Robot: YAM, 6 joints.
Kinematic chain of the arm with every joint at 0, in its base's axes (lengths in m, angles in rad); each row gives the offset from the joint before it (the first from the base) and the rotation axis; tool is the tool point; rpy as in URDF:
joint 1: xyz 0 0 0.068 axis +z
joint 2: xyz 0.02 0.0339 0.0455 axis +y
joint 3: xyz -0.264 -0.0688 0 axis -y
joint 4: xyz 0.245 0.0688 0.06 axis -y
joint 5: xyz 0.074 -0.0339 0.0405 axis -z
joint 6: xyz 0.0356 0 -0.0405 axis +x
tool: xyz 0 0 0 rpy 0 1.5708 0
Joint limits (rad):
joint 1: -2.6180..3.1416
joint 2: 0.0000..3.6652
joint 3: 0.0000..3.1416
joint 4: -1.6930..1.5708
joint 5: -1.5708..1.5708
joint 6: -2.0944..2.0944
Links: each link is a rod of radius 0.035 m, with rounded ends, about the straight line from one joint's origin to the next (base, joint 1, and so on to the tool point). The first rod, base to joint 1, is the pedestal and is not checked.
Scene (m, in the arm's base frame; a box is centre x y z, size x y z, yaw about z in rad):
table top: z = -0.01
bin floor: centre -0.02 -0.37 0 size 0.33 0.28 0.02 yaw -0.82
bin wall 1: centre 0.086 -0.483 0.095 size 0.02 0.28 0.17 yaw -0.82
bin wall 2: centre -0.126 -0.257 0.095 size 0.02 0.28 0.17 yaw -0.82
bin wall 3: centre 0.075 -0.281 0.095 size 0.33 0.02 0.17 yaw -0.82
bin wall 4: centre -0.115 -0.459 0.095 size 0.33 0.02 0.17 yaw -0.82
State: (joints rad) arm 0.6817 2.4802 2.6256 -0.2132 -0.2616 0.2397
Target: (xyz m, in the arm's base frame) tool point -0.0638 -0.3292 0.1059
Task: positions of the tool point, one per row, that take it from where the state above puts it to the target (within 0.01 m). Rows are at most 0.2 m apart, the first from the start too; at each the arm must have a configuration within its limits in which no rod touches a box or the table.
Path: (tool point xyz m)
1: 0.5064 0.2291 0.3614
2: 0.5317 0.0814 0.3582
3: 0.5129 -0.0624 0.3536
4: 0.4546 -0.1890 0.3477
5: 0.3655 -0.2879 0.3406
6: 0.2568 -0.3520 0.3324
7: 0.1411 -0.3785 0.3230
8: 0.0307 -0.3691 0.3127
9: -0.0638 -0.3292 0.3014
10: -0.0667 -0.3441 0.2006
11: -0.0638 -0.3292 0.1059

